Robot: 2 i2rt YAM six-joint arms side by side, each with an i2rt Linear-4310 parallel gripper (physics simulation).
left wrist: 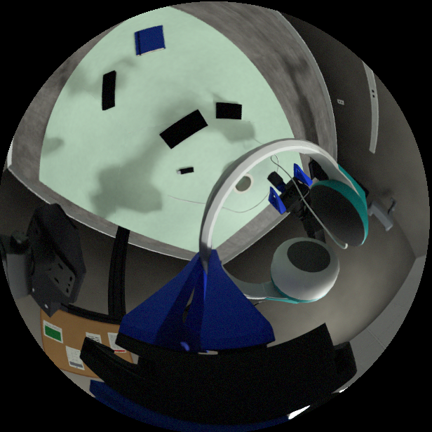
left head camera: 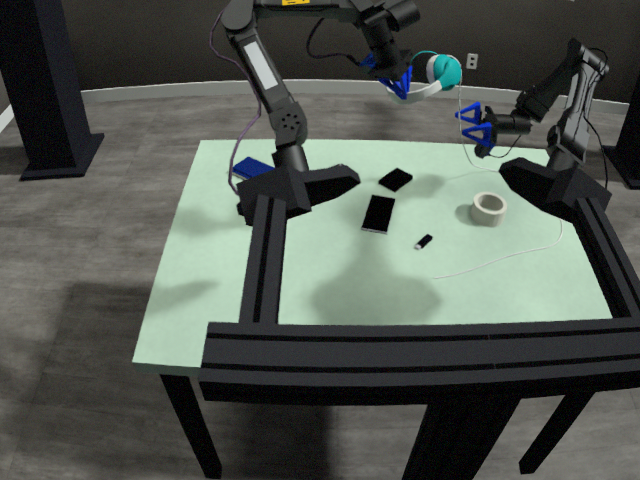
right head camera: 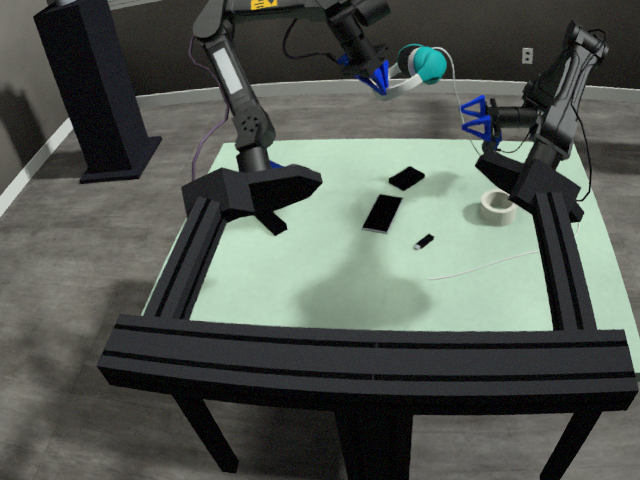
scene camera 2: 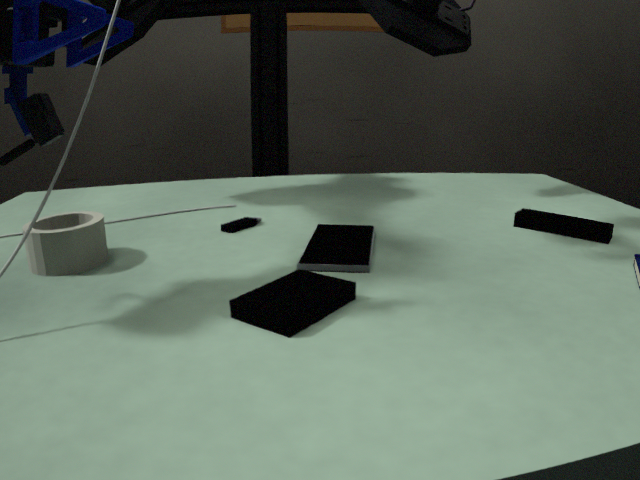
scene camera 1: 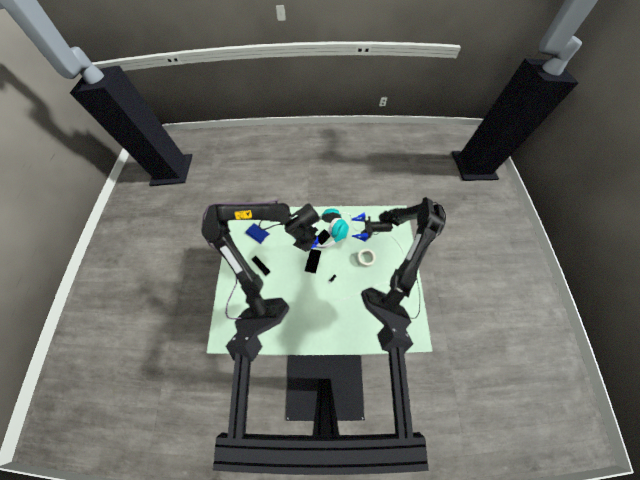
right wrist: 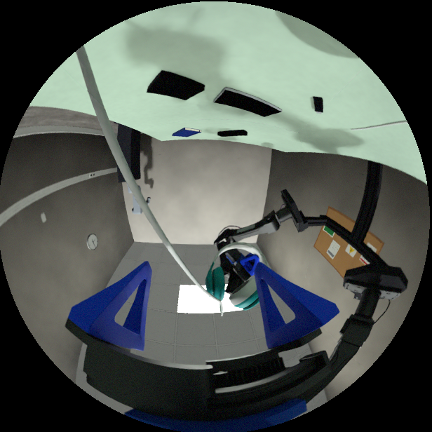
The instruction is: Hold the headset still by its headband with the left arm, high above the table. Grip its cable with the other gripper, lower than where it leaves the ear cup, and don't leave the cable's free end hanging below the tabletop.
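Seen in the pictures: left gripper, fingertip midpoint: (left head camera: 405,97) (right head camera: 385,93) (scene camera 1: 316,245); right gripper, fingertip midpoint: (left head camera: 458,123) (right head camera: 460,118) (scene camera 2: 120,24) (scene camera 1: 351,227); left arm's base at its link origin: (scene camera 2: 419,3) (scene camera 1: 260,313); right arm's base at its link origin: (scene camera 2: 121,7) (scene camera 1: 387,306).
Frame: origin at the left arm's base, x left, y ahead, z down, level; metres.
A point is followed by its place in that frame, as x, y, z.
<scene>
The headset (left head camera: 447,72) @(-0.191, 0.387, -0.122) (right head camera: 430,65) @(-0.196, 0.394, -0.119) hangs high above the table, ear cups raised at the right of its white headband (left wrist: 250,157). My left gripper (left head camera: 404,96) @(-0.109, 0.339, -0.057) (right head camera: 383,93) @(-0.109, 0.339, -0.057) (left wrist: 208,255) is shut on that headband. The thin white cable (left head camera: 459,98) @(-0.210, 0.527, 0.006) (scene camera 2: 69,142) @(-0.236, 0.605, 0.197) (right wrist: 135,185) drops from an ear cup to the tabletop, and its free end (left head camera: 436,277) @(-0.265, 0.214, 0.339) (right head camera: 430,279) @(-0.265, 0.213, 0.340) lies on the table. My right gripper (left head camera: 459,123) @(-0.213, 0.555, 0.096) (right head camera: 462,117) @(-0.213, 0.555, 0.096) (right wrist: 203,269) is open, below ear-cup height. The cable runs close by its fingertips, crossing the gap in the right wrist view; its depth there is unclear.
On the table (left head camera: 336,258) @(-0.012, 0.184, 0.342) lie a black box (left head camera: 395,179) @(-0.055, 0.545, 0.328), a phone (left head camera: 378,213) @(-0.055, 0.384, 0.335), a USB stick (left head camera: 423,241) @(-0.201, 0.322, 0.334), a beige tape roll (left head camera: 488,209) @(-0.347, 0.473, 0.293), a blue book (left head camera: 252,168) @(0.360, 0.434, 0.330) and a long black block (scene camera 2: 563,225) @(0.219, 0.264, 0.329). The cable's lower part passes near the roll.
</scene>
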